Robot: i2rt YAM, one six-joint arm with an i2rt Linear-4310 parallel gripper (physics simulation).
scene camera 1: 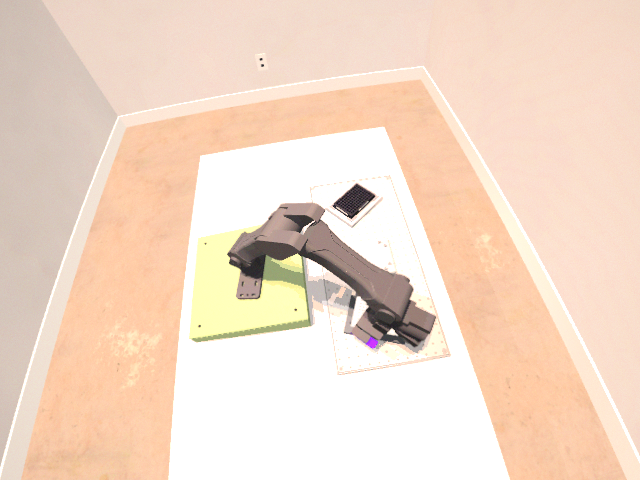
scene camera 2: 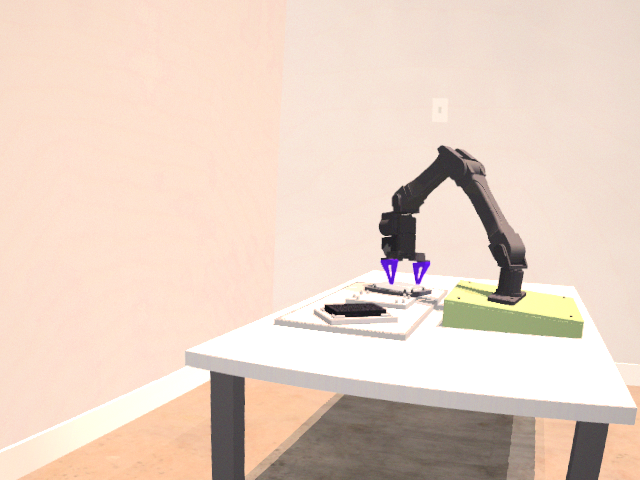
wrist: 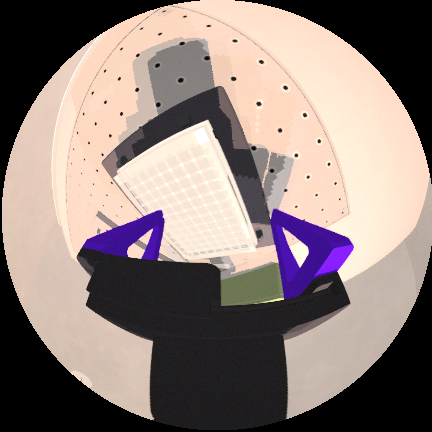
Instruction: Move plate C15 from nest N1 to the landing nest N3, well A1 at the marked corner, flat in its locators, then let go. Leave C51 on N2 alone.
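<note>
A white well plate (scene camera 1: 357,311) (scene camera 2: 378,285) (wrist: 195,195) lies in a dark nest (scene camera 1: 352,304) (scene camera 2: 374,289) (wrist: 240,165). A black well plate (scene camera 1: 355,200) (scene camera 2: 356,308) sits on a white nest (scene camera 1: 353,221) (scene camera 2: 356,319) at the other end of the board. A white nest with small pegs (scene camera 2: 379,301) stands between them and bears no plate. No label is readable, so I cannot tell C15 from C51 here. My gripper (scene camera 2: 404,283) (wrist: 217,214) is open and empty, above the white plate, its purple fingertips wide apart. The arm partly hides this plate in scene camera 1.
The nests stand on a perforated baseboard (scene camera 2: 341,330) (wrist: 280,110) on the white table (scene camera 1: 258,413) (scene camera 2: 465,366). The arm's green base block (scene camera 1: 222,299) (scene camera 2: 511,325) (wrist: 255,285) stands beside the board. The arm reaches across the board's middle.
</note>
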